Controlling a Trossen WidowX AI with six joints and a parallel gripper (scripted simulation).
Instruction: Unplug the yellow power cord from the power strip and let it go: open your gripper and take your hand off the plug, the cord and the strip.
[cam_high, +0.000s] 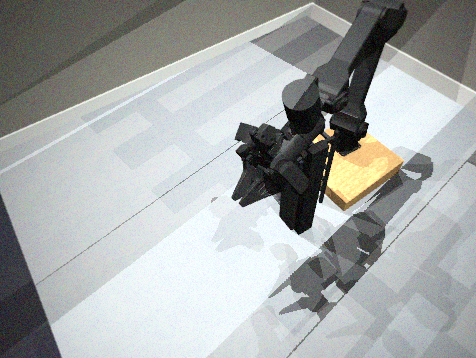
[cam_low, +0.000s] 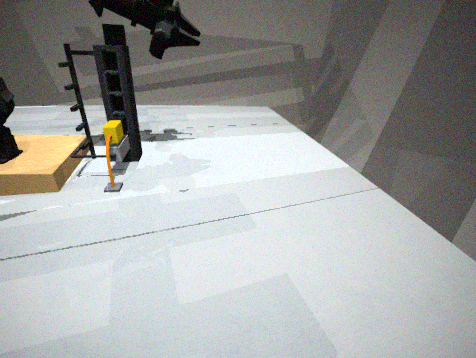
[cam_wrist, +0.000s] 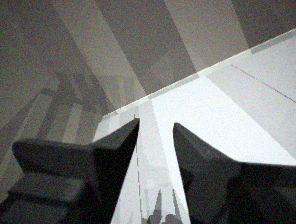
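Right now the yellow plug is 19 cm behind my gripper tip, 12 cm to the right of it and 18 cm below it. The rest, counted from my gripper tip: grey foot (18 cm behind, 20 cm to the right, 28 cm below).
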